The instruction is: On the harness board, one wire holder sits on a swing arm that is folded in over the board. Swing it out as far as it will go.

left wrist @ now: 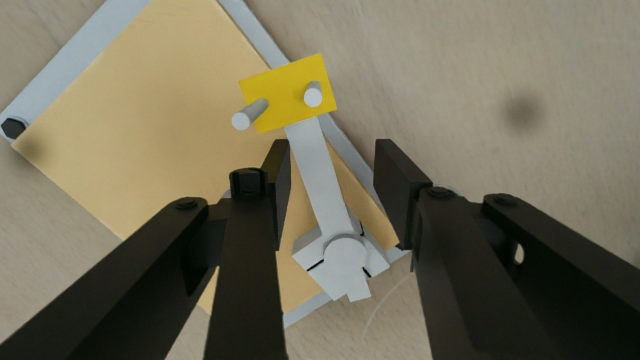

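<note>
The swing arm (320, 175) is a grey bar in the left wrist view. It runs from a round pivot (345, 255) on a grey block near the board's lower corner up to a yellow plate. The yellow wire holder (287, 92) carries two grey pegs and lies across the board's right edge, partly past it. The harness board (165, 110) is a tan panel. My left gripper (332, 162) is open, with its fingers on either side of the swing arm and gaps on both sides. My right gripper does not show.
A grey frame (70, 62) edges the board, with a black bolt head (13, 128) at its left corner. The wooden table top (450, 100) surrounds the board. A thin curved line shows on the table below the pivot. Dark round shadows lie at right and left.
</note>
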